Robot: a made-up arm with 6 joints.
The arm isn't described. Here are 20 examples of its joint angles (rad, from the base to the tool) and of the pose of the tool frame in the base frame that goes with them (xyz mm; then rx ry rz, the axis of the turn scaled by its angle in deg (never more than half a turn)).
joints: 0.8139 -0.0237 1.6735 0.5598 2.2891 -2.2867
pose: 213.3 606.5 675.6 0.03 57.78 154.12
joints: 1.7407 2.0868 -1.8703 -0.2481 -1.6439 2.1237
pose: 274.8 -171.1 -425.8 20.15 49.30 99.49
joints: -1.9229 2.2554 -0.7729 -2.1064 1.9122 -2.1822
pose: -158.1 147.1 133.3 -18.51 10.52 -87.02
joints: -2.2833 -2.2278 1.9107 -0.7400 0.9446 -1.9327
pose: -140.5 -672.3 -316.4 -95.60 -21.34 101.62
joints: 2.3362 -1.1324 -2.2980 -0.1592 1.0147 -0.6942
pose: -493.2 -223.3 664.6 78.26 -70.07 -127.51
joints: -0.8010 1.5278 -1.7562 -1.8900 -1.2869 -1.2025
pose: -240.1 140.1 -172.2 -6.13 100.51 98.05
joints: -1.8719 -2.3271 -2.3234 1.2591 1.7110 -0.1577
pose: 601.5 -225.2 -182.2 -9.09 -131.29 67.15
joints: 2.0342 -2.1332 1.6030 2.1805 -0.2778 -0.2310
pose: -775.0 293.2 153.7 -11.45 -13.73 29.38
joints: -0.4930 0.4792 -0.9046 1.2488 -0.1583 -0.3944
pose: 92.8 154.4 879.9 2.68 27.40 35.51
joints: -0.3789 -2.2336 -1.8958 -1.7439 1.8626 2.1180
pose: 131.1 513.8 69.7 -42.03 -111.77 -94.96
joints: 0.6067 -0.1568 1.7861 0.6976 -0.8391 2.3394
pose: 441.7 444.5 741.2 -51.11 -155.00 55.23
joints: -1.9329 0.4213 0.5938 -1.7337 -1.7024 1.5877
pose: 351.8 -468.4 641.9 -24.74 5.45 114.44
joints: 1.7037 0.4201 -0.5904 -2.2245 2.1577 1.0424
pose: -187.3 -33.1 507.8 -50.57 35.72 -88.50
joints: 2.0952 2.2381 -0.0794 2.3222 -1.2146 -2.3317
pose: 247.1 558.4 229.5 -128.16 -93.32 -16.50
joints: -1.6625 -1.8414 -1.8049 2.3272 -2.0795 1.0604
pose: 540.6 295.2 44.9 7.13 -23.41 -135.04
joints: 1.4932 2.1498 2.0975 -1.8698 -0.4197 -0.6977
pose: 114.9 721.6 55.8 -43.55 -22.29 28.78
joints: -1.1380 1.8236 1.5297 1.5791 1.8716 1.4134
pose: -106.8 -589.7 -11.6 -61.61 41.88 -37.54
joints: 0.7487 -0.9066 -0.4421 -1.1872 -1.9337 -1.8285
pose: -574.1 251.5 16.0 45.91 98.65 -56.49
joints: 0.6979 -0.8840 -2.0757 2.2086 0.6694 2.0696
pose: -353.0 190.3 342.8 79.93 -45.06 131.30
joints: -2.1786 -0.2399 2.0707 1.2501 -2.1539 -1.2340
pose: -338.3 -577.0 760.8 14.41 48.88 -119.66
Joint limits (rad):
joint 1: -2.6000..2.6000
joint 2: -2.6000..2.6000
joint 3: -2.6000..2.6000
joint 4: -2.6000..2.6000
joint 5: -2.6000..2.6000
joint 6: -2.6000..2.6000
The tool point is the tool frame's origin. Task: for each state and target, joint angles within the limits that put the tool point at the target. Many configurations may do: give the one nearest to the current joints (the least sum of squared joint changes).
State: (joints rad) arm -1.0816 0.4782 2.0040 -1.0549 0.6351 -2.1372
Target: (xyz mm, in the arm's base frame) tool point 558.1 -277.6 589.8
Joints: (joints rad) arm -0.8347 0.3706 1.7250 -0.8623 0.5706 -2.0911
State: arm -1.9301 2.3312 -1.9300 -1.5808 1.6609 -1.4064
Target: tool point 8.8 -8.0 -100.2
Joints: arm -2.0988 1.9649 -2.0496 -2.4049 1.1898 -0.8021
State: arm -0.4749 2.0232 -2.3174 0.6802 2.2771 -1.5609
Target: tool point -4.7 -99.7 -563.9
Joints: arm -0.7072 2.3057 -2.4470 0.8692 2.6000 -1.7508
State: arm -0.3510 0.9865 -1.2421 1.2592 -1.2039 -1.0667
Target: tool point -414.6 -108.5 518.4
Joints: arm -0.4839 1.1342 -1.5988 1.7873 -1.1576 -1.0996
